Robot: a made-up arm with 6 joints.
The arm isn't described. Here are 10 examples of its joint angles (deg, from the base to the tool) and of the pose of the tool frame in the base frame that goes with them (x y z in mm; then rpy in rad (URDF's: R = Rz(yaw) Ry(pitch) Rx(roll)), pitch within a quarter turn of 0, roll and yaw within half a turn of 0).
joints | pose
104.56 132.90 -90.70 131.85 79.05 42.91 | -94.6 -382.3 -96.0 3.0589 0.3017 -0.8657
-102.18 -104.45 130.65 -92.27 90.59 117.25 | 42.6 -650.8 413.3 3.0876 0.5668 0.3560
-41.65 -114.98 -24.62 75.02 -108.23 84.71 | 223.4 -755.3 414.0 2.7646 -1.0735 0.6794
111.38 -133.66 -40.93 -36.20 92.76 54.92 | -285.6 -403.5 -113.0 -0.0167 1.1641 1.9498
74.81 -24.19 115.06 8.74 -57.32 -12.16 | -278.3 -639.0 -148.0 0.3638 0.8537 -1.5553
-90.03 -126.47 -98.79 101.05 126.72 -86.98 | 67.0 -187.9 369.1 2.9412 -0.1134 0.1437
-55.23 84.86 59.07 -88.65 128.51 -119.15 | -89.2 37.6 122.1 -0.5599 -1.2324 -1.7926
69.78 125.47 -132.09 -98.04 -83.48 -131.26 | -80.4 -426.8 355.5 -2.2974 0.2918 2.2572
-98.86 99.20 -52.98 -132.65 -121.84 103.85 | 181.6 -367.3 180.9 -0.6051 0.6708 2.7210
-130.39 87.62 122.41 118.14 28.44 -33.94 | 435.2 -86.3 277.3 -1.6236 0.8913 -0.0730
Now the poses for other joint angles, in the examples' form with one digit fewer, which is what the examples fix.
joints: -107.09 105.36 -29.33 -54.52 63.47 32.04
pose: 244 -56 234 1.957 0.580 0.806
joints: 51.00 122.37 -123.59 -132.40 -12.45 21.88
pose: 172 67 239 0.077 -0.627 0.910
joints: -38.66 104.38 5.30 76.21 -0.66 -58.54
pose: -208 -169 494 -0.604 -1.178 -0.963
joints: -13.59 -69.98 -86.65 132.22 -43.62 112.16
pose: -74 -799 81 1.067 -1.239 1.624
